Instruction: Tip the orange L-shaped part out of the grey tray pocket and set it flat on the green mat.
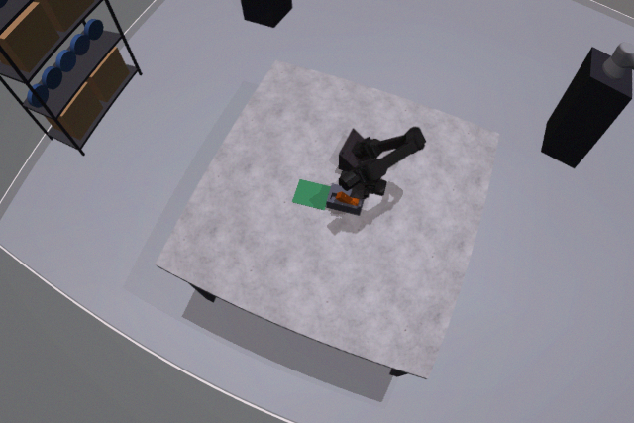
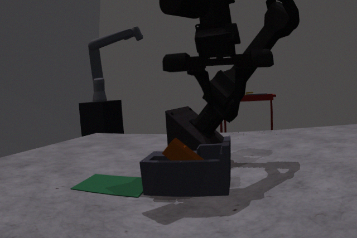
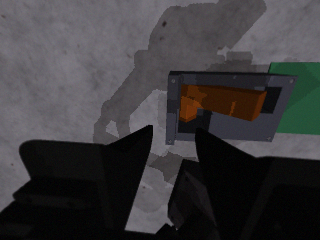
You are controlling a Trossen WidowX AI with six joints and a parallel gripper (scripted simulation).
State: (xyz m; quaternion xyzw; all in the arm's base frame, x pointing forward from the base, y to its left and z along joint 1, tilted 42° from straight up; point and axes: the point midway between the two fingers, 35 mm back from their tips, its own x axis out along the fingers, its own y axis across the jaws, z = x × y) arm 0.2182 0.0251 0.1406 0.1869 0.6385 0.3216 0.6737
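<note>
My gripper tip is now 40 mm to the left of the orange L-shaped part and 100 mm above it. Round my gripper tip: green mat: 40 mm ahead, 220 mm to the right, 150 mm below.
</note>
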